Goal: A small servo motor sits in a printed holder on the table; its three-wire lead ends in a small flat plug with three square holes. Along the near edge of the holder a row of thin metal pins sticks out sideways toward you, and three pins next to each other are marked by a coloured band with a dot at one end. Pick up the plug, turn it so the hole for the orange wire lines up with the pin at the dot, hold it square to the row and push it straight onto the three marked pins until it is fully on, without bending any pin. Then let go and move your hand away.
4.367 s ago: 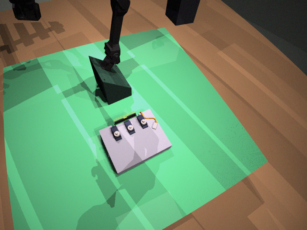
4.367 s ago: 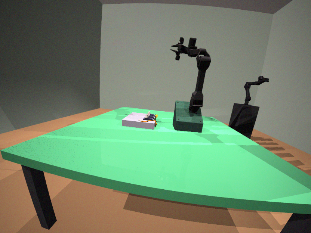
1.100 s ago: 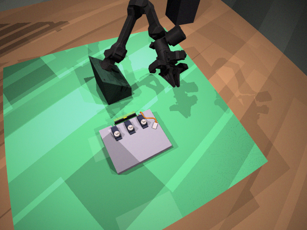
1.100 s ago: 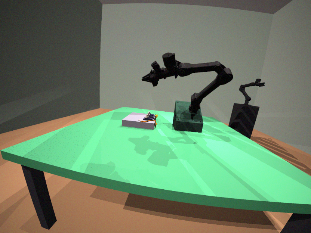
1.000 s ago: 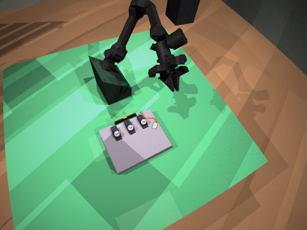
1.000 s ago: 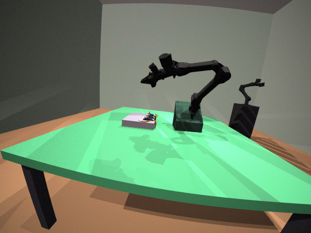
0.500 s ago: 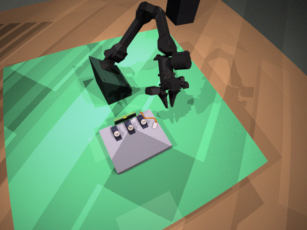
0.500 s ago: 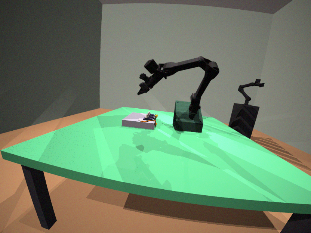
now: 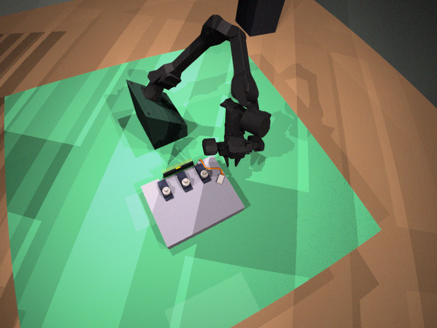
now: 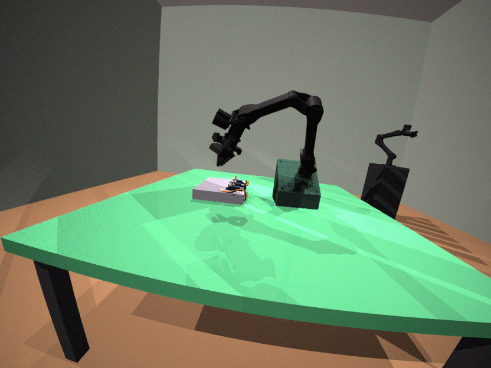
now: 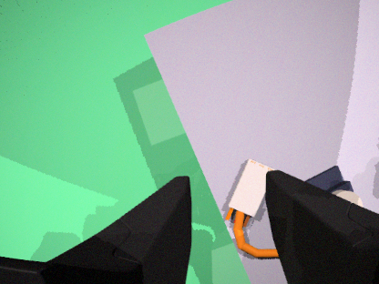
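Now: gripper tip 110 mm past the yellow band, 150 mm to the left of it and 90 mm above it. Also, from my gripper tip: grey printed holder: 50 mm ahead, 140 mm to the right, 140 mm below; black pin header: 110 mm behind, 150 mm to the right, 110 mm below.
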